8 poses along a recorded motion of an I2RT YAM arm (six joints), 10 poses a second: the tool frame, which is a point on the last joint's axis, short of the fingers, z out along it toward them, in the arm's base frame.
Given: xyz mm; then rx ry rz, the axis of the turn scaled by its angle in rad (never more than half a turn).
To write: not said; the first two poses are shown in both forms.
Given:
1: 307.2 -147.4 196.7 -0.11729 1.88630 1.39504
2: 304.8 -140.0 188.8 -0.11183 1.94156 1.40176
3: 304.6 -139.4 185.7 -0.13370 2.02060 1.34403
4: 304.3 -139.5 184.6 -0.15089 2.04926 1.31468
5: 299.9 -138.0 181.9 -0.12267 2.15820 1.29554
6: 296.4 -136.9 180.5 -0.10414 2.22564 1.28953
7: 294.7 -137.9 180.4 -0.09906 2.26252 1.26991
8: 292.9 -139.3 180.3 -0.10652 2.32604 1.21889
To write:
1:
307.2 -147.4 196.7
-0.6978 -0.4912 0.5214
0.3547 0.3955 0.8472
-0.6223 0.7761 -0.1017

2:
304.8 -140.0 188.8
-0.7318 -0.4617 0.5013
0.3305 0.4028 0.8535
-0.5960 0.7903 -0.1422

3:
304.6 -139.4 185.7
-0.7523 -0.4413 0.4892
0.2806 0.4572 0.8440
-0.5961 0.7721 -0.2201

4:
304.3 -139.5 184.6
-0.7567 -0.4397 0.4838
0.2565 0.4811 0.8383
-0.6014 0.7584 -0.2512

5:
299.9 -138.0 181.9
-0.8088 -0.3749 0.4532
0.2237 0.5166 0.8265
-0.5439 0.7698 -0.3339

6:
296.4 -136.9 180.5
-0.8404 -0.3336 0.4272
0.2047 0.5344 0.8200
-0.5019 0.7766 -0.3808

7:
294.7 -137.9 180.4
-0.8523 -0.3153 0.4172
0.1920 0.5535 0.8104
-0.4865 0.7708 -0.4113

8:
292.9 -139.3 180.3
-0.8680 -0.2949 0.3995
0.1607 0.5945 0.7879
-0.4698 0.7481 -0.4686

